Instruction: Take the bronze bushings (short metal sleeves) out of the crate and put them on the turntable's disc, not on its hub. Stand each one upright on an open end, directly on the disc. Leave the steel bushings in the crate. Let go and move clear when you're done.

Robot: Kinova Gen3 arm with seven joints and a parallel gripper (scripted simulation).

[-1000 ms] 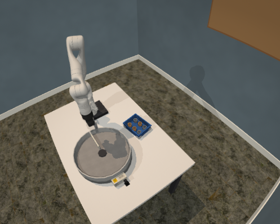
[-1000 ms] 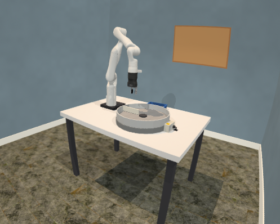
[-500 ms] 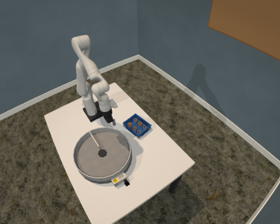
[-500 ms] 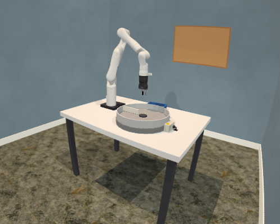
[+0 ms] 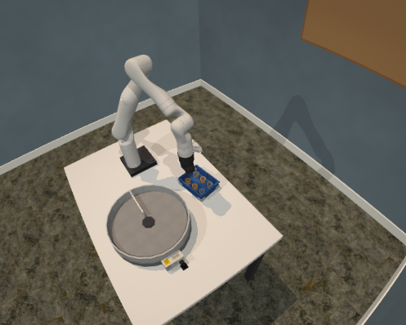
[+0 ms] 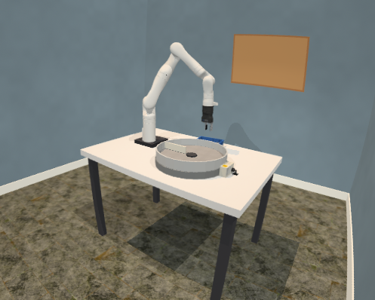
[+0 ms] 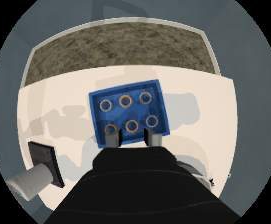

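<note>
My gripper is now 4 cm to the right of the blue crate and 13 cm above it. The rest, counted from my hand: grey turntable disc (2 cm ahead, 33 cm to the right, 10 cm below).
</note>
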